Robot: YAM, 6 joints.
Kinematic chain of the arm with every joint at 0, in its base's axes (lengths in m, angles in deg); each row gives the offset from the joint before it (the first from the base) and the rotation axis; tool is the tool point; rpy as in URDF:
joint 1: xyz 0 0 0.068 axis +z
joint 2: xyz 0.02 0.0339 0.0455 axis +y
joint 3: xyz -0.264 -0.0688 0 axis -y
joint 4: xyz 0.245 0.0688 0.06 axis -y
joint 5: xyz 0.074 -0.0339 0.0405 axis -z
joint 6: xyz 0.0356 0 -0.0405 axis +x
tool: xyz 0 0 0 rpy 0 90 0
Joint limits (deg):
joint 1: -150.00..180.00
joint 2: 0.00..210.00
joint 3: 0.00..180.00
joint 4: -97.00..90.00
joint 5: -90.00..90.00
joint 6: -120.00..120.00
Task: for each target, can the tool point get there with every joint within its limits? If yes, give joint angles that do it. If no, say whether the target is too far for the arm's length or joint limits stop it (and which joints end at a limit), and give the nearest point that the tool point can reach.
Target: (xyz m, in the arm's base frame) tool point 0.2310 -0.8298 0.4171
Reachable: no: too far | nearest point 0.1632 -0.5864 0.3259 | short by 0.269 m
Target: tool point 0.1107 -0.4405 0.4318
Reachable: yes | joints -73.50 110.17 101.07 37.79 32.20 -36.02
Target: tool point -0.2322 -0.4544 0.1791
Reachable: yes | joints -118.63 137.86 121.02 -49.69 -23.00 7.07
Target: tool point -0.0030 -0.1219 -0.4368
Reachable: no: joint limits stop it (at a limit: joint 2) | nearest point -0.0035 -0.1437 -0.3648 | short by 0.075 m
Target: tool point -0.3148 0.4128 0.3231
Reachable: yes | joints 123.66 132.97 110.87 59.84 -69.16 38.99
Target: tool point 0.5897 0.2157 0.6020
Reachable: no: too far | nearest point 0.4769 0.1745 0.5055 | short by 0.154 m
